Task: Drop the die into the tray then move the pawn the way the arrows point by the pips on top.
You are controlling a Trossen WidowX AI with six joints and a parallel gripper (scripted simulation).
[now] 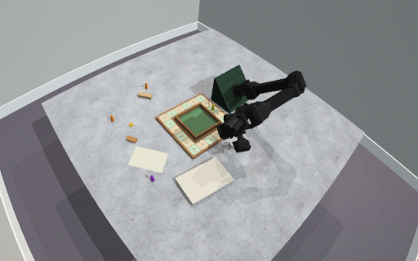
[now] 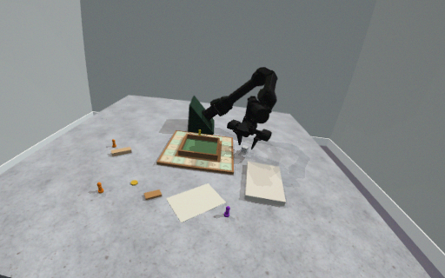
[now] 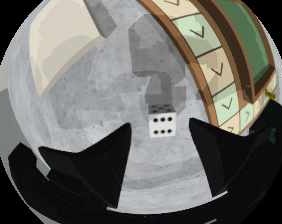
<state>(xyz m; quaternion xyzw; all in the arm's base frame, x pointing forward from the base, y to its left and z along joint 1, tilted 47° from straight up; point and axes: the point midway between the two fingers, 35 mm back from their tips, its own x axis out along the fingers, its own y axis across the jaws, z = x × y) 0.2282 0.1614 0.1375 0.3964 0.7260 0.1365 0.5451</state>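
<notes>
My gripper tip is now 10 mm above the white die. Round my gripper tip: yellow pawn (70 mm behind, 220 mm to the right); then cream slab (210 mm ahead, 60 mm to the left, 20 mm below); then green tray (40 mm ahead, 200 mm to the right, 20 mm below).
</notes>
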